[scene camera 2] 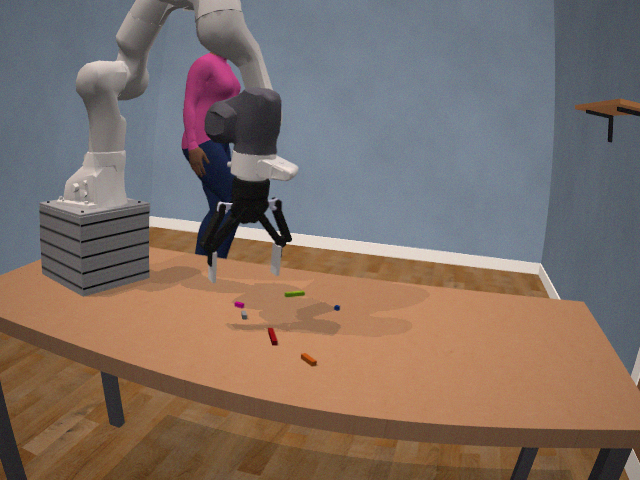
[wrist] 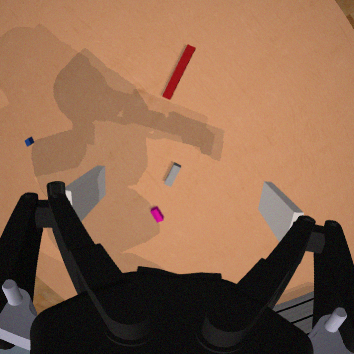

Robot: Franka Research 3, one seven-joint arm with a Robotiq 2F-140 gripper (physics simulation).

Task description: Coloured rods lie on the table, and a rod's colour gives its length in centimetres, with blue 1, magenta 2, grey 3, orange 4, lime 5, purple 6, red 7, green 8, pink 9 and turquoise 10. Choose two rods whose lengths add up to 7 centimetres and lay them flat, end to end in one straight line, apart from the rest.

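Observation:
My gripper (scene camera 2: pixel 244 271) (wrist: pixel 183 188) is wide open and empty, above the table, over the area of the magenta and grey rods. The magenta rod (scene camera 2: pixel 239 304) (wrist: pixel 157 214) and the grey rod (scene camera 2: pixel 244 314) (wrist: pixel 173 174) lie apart, close together. The red rod (scene camera 2: pixel 272 336) (wrist: pixel 179 72) lies nearer the front edge. The orange rod (scene camera 2: pixel 308 359) lies flat at the front, apart from the red one, in the scene view. The lime rod (scene camera 2: pixel 294 293) lies further back, and the blue rod (scene camera 2: pixel 337 307) (wrist: pixel 29 141) lies to the right of the others in the scene view.
The table (scene camera 2: pixel 465 361) (wrist: pixel 280 100) carries the rods and, at its left back, the grey slatted block (scene camera 2: pixel 113 248) under the arm's base. A person (scene camera 2: pixel 209 103) in a pink top stands behind the table. A wall shelf (scene camera 2: pixel 612 106) is at the far right.

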